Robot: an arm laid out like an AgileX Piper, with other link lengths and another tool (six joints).
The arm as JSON. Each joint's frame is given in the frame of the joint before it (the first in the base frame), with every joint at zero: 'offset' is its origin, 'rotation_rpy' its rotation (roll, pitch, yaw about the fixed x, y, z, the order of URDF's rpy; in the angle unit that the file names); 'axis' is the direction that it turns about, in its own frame. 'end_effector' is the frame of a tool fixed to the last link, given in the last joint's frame.
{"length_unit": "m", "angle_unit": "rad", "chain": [
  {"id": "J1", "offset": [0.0, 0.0, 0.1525], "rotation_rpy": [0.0, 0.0, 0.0], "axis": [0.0, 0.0, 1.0]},
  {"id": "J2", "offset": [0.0, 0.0, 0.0], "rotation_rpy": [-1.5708, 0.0, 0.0], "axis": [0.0, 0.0, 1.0]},
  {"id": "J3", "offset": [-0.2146, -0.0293, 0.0], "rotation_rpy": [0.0, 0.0, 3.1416], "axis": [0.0, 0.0, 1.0]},
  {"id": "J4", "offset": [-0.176, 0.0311, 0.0], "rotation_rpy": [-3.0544, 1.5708, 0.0], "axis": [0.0, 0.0, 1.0]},
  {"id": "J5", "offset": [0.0, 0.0, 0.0], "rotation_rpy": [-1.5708, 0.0, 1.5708], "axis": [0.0, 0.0, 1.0]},
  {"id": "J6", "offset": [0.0, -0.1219, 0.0], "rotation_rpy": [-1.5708, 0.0, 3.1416], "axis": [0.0, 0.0, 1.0]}
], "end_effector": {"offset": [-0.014, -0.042, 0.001], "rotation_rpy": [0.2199, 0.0, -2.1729]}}
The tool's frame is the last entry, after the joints.
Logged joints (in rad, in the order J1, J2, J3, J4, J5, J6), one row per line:
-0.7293 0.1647 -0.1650 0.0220 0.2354 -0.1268
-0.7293 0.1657 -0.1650 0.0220 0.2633 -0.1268
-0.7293 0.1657 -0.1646 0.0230 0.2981 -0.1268
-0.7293 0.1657 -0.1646 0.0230 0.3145 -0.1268
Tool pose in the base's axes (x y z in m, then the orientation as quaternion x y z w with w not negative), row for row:
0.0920 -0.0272 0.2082 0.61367 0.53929 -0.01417 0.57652
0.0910 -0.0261 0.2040 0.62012 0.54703 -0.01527 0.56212
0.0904 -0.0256 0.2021 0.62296 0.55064 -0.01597 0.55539
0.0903 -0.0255 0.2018 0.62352 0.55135 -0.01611 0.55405
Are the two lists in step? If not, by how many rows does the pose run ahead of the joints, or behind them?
The pose runs 1 row ahead of the joints: the pose in row i belongs to the joints in row i + 1.
